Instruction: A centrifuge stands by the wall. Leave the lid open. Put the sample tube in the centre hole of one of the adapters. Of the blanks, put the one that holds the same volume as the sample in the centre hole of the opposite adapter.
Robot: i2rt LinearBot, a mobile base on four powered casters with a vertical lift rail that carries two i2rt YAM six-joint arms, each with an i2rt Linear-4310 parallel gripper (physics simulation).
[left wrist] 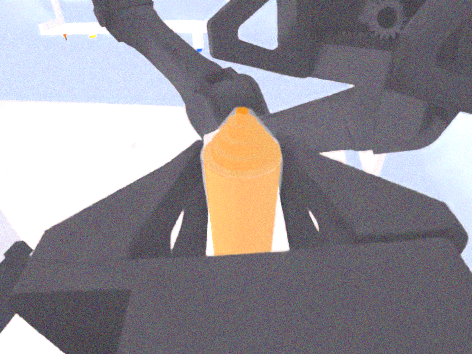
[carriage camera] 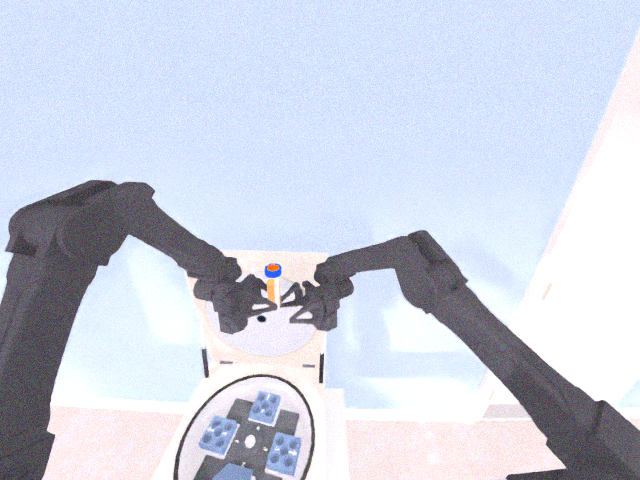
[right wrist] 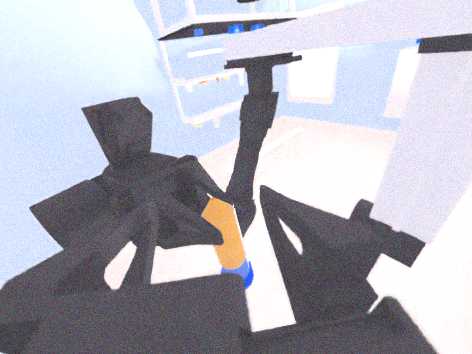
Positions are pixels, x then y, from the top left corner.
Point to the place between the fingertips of the right gripper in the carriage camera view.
282, 312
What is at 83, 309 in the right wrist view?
The right gripper.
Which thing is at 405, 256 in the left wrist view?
The left gripper.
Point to a sample tube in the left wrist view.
242, 165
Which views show the left gripper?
The left wrist view, the carriage camera view and the right wrist view: all of them.
